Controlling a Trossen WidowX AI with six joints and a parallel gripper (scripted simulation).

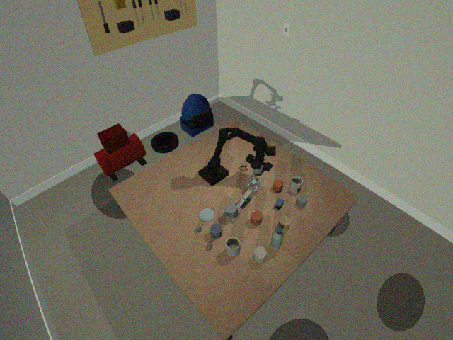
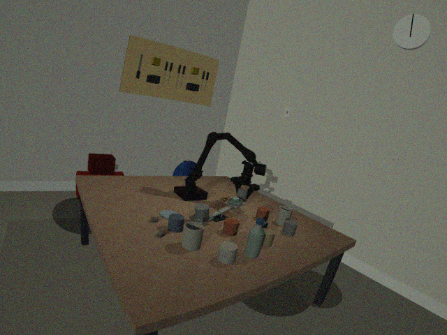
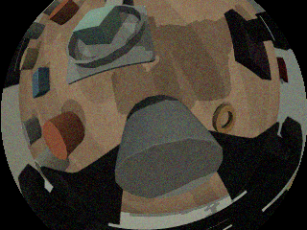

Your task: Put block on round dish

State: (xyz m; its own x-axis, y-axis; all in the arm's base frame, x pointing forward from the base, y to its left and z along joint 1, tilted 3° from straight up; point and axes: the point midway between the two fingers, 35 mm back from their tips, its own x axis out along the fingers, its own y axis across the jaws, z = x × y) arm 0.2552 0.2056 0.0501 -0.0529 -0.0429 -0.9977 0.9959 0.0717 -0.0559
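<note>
My gripper tip is now 70 mm past the round pale-blue dish, 470 mm to the left of it and 80 mm above it. Round my gripper tip: blue cylinder (70 mm ahead, 520 mm to the right, 40 mm below); bottle (400 mm ahead, 370 mm to the right, 30 mm above).
</note>
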